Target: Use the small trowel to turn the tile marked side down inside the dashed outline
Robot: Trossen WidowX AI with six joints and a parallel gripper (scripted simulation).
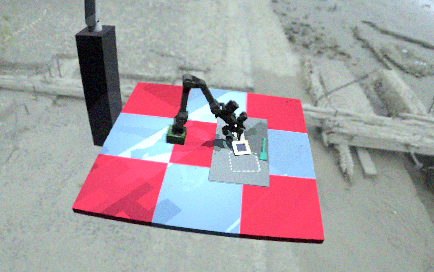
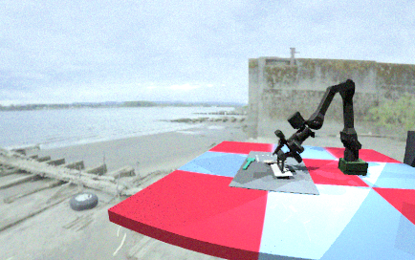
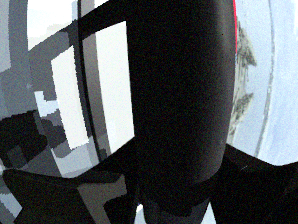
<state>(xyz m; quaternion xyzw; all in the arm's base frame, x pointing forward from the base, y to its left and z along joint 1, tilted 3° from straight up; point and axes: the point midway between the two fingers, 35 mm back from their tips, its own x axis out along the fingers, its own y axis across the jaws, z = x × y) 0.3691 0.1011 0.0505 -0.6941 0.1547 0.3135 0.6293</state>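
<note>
Right now my gripper tip is 110 mm to the left of the white tile and 50 mm above it. The rest, counted from my gripper tip: grey mat (80 mm to the right, 80 mm below); then small teal trowel (140 mm ahead, 90 mm to the right, 60 mm below).
</note>
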